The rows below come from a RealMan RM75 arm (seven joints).
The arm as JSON. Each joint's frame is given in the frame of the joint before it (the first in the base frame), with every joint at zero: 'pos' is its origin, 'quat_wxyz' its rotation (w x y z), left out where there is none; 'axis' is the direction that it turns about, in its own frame. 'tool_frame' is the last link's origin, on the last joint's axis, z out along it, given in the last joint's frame.
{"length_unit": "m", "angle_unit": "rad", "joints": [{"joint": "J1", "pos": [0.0, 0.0, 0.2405], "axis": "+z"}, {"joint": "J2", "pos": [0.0, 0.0, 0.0], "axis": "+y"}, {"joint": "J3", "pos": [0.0, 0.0, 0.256], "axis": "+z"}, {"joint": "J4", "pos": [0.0, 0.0, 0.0], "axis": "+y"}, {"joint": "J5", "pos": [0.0, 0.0, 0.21], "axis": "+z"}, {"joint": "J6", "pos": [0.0, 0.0, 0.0], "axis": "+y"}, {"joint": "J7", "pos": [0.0, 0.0, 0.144], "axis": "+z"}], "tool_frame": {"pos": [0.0, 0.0, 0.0]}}
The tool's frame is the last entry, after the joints.
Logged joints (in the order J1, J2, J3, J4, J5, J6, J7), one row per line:
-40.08 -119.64 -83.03 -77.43 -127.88 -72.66 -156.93
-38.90 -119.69 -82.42 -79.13 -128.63 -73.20 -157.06
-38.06 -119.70 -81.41 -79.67 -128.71 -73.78 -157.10
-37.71 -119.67 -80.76 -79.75 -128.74 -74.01 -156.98
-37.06 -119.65 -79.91 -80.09 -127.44 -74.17 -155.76
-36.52 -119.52 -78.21 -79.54 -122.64 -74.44 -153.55
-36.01 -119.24 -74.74 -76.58 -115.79 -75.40 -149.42
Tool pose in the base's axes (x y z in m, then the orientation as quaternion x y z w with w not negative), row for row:
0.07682 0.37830 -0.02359 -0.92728 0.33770 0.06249 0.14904
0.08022 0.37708 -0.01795 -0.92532 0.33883 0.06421 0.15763
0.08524 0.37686 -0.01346 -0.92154 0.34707 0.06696 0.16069
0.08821 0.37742 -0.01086 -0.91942 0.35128 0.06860 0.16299
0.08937 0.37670 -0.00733 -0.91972 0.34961 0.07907 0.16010
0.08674 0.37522 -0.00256 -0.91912 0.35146 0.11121 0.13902
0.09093 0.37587 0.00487 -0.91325 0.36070 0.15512 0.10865
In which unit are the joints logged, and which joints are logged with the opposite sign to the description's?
The joints are logged in degrees. Opposite sign: J1, J2, J7.
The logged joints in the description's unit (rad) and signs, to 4 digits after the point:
0.6995 2.0881 -1.4491 -1.3514 -2.2319 -1.2682 2.7389
0.6789 2.0890 -1.4385 -1.3811 -2.2450 -1.2776 2.7412
0.6643 2.0892 -1.4209 -1.3905 -2.2464 -1.2877 2.7419
0.6582 2.0886 -1.4095 -1.3919 -2.2469 -1.2917 2.7398
0.6468 2.0883 -1.3947 -1.3978 -2.2242 -1.2945 2.7185
0.6374 2.0860 -1.3650 -1.3882 -2.1405 -1.2992 2.6800
0.6285 2.0811 -1.3045 -1.3366 -2.0209 -1.3160 2.6079

